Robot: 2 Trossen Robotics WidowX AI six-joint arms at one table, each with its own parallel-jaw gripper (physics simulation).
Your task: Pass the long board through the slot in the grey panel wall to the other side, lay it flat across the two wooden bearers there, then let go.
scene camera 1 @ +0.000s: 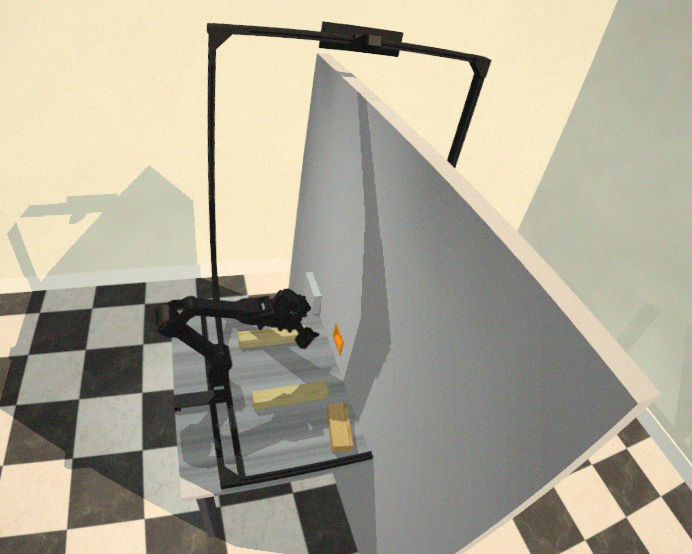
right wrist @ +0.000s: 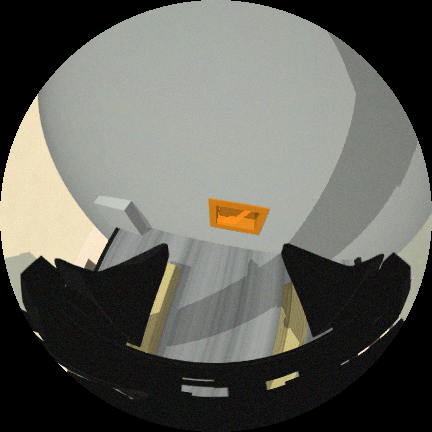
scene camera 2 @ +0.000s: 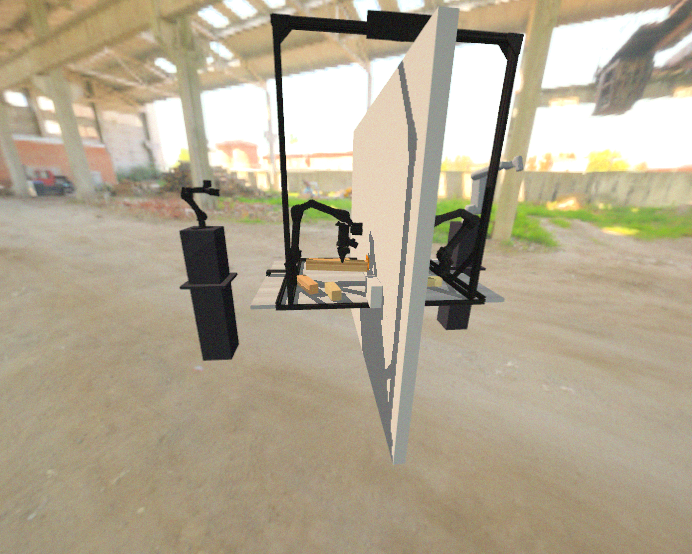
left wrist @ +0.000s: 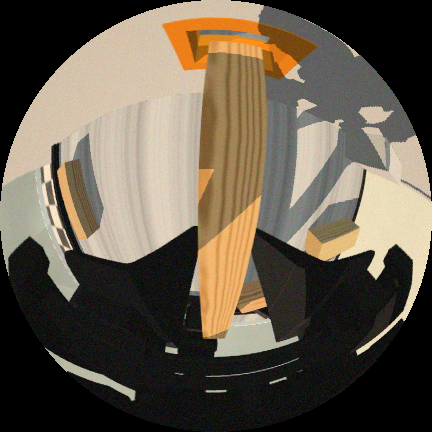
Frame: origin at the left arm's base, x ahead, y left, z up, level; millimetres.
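Seen in the pictures: left gripper, fingertip midpoint: [scene camera 2: 342, 261] [left wrist: 224, 232]; right gripper, fingertip midpoint: [scene camera 1: 312, 325] [right wrist: 227, 250]; left arm's base, origin of the base link: [left wrist: 197, 308]; right arm's base, origin of the base link: [scene camera 1: 217, 378] [scene camera 2: 443, 272].
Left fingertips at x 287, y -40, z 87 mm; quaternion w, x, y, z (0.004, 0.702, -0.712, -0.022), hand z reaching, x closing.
Pixels of each thing's top centre, then the offset from my left fingertips to it. "*": a spot on its surface instead.
- long board, middle of its top: [left wrist: 221, 281] [scene camera 2: 336, 258] dx -29, dy +1, dz +20 mm
- orange-rimmed slot, surface spot: [scene camera 2: 368, 262] * dx +143, dy -39, dz +6 mm
- slot's orange rim, surface spot: [right wrist: 240, 204] * dx +197, dy -1, dz +29 mm
- tan block, middle of its top: [scene camera 1: 340, 423] dx +269, dy +293, dz -68 mm
- grey block, surface spot: [right wrist: 122, 210] [scene camera 1: 313, 296] * dx +225, dy -236, dz -9 mm
The long board [scene camera 2: 328, 266] [left wrist: 232, 125] is level above the table, its far end at the orange-rimmed slot [scene camera 2: 368, 262] [left wrist: 180, 31] in the grey panel wall [scene camera 1: 461, 288] [scene camera 2: 380, 144]. My left gripper [scene camera 2: 342, 259] [left wrist: 224, 232] is shut on the board. My right gripper [scene camera 1: 312, 336] [right wrist: 227, 250] is open and empty, on the other side, above the table and facing the slot's orange rim [right wrist: 240, 204]. The board's end does not show beyond the slot there. Two wooden bearers, one [scene camera 1: 268, 339] [right wrist: 159, 315] and the other [scene camera 1: 291, 395] [right wrist: 295, 322], lie apart on that table.
A tan block [scene camera 1: 340, 429] lies beside the wall past one bearer. A grey block [scene camera 1: 313, 295] [right wrist: 122, 210] stands against the wall. On the board's side lie loose blocks [scene camera 2: 307, 283] [scene camera 2: 332, 290] [left wrist: 80, 200] [left wrist: 334, 237]. A black frame [scene camera 1: 211, 173] [scene camera 2: 282, 144] rises around the table.
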